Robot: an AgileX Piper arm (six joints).
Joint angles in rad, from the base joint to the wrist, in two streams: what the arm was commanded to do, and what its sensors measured. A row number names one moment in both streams.
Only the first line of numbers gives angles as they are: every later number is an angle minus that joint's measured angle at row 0.
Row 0, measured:
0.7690 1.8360 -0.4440 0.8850 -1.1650 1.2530
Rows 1 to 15, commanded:
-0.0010 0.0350 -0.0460 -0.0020 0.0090 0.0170
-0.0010 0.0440 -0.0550 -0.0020 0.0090 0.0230
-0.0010 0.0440 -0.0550 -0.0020 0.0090 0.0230
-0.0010 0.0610 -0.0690 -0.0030 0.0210 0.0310
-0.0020 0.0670 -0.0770 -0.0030 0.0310 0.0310
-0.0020 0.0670 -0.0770 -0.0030 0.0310 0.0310
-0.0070 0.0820 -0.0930 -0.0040 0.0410 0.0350
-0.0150 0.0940 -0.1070 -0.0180 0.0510 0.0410
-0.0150 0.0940 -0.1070 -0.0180 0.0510 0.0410
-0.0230 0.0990 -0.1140 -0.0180 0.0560 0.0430
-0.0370 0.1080 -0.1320 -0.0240 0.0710 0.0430
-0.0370 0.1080 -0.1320 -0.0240 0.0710 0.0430
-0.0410 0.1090 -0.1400 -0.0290 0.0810 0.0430
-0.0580 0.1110 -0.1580 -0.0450 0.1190 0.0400
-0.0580 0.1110 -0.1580 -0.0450 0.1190 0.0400
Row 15, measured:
-0.0370 0.1090 -0.1330 -0.0170 0.0750 0.0360
